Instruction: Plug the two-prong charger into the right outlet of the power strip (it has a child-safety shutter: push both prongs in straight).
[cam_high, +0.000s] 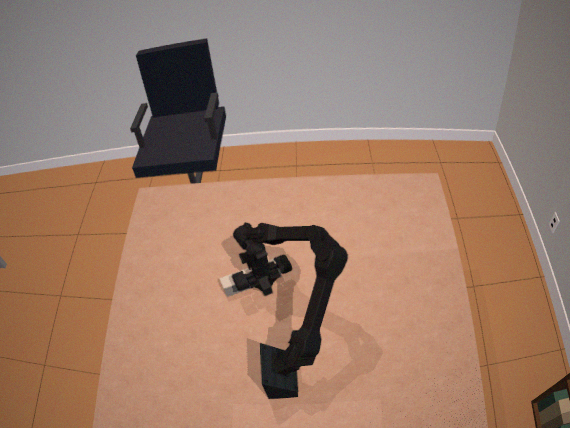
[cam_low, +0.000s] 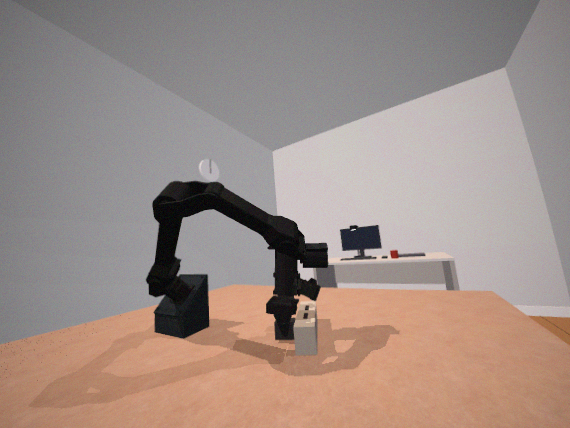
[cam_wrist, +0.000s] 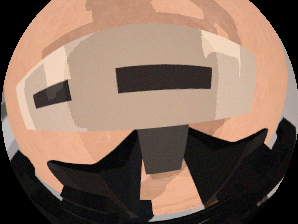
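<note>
Right now my gripper tip is 1 cm short of the dark charger, 1 cm to the right of it and 1 cm below it.
</note>
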